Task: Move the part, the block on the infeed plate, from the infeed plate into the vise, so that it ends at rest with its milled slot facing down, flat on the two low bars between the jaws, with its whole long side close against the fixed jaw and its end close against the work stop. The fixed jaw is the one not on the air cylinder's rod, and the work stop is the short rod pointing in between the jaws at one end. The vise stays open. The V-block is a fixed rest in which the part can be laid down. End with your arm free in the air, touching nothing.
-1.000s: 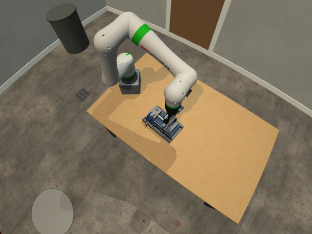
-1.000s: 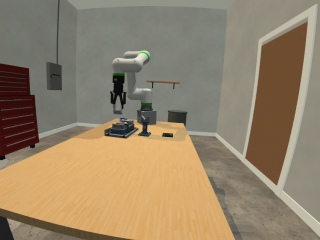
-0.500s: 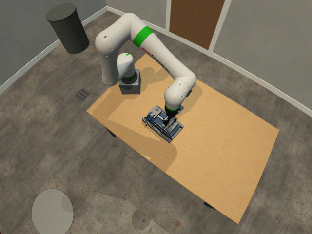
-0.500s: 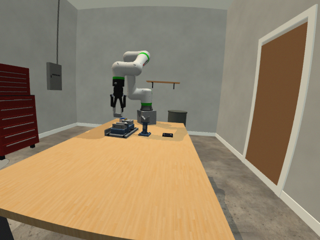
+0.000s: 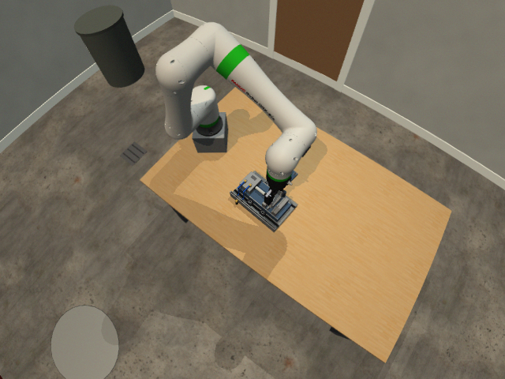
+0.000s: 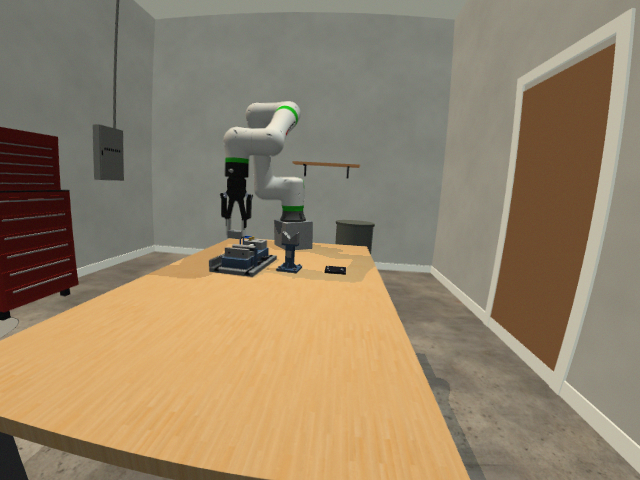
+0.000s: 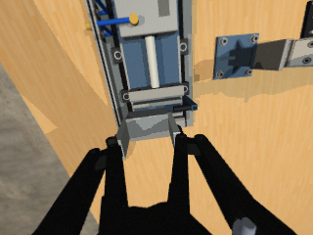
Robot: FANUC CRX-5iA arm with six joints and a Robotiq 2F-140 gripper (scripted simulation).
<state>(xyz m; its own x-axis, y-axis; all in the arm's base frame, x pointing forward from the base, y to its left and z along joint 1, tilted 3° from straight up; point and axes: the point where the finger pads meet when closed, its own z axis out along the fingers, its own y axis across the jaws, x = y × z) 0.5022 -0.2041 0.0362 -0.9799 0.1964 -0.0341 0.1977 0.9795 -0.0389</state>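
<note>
My hand is 30 mm short of the fixed jaw, 10 mm to the right of it and 90 mm above it. Round my hand: work stop 10 mm ahead, 60 mm to the left, 80 mm below; moving jaw 30 mm behind, 30 mm to the left, 90 mm below; part 30 mm below.
</note>
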